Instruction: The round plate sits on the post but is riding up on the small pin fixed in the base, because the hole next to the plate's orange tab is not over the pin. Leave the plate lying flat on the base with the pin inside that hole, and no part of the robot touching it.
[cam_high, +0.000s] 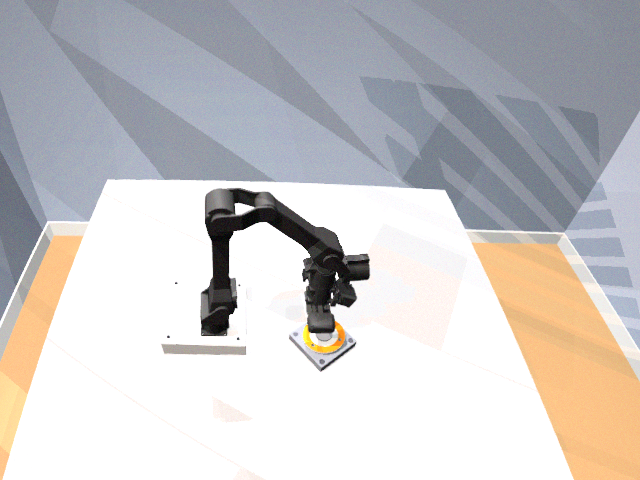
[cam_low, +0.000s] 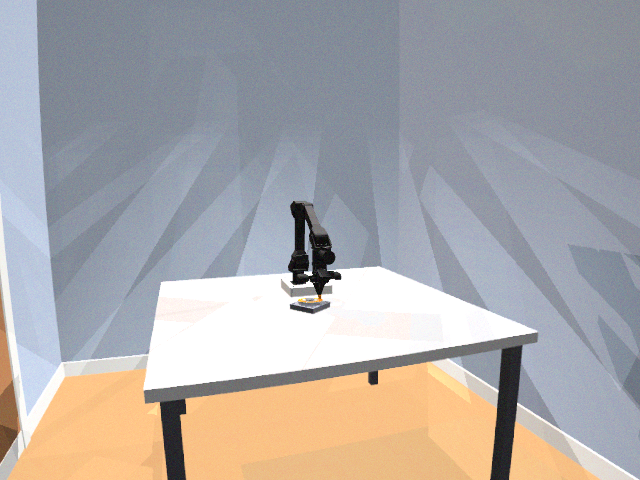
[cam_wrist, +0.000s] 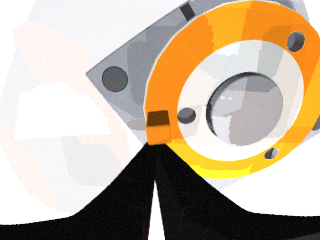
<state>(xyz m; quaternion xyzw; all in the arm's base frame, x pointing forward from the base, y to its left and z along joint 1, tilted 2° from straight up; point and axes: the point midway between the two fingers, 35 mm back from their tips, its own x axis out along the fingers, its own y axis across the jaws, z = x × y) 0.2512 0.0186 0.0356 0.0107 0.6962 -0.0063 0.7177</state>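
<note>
Right now the square grey base is 50 mm to the right of my gripper tip, 20 mm below it and 20 mm ahead of it.
</note>
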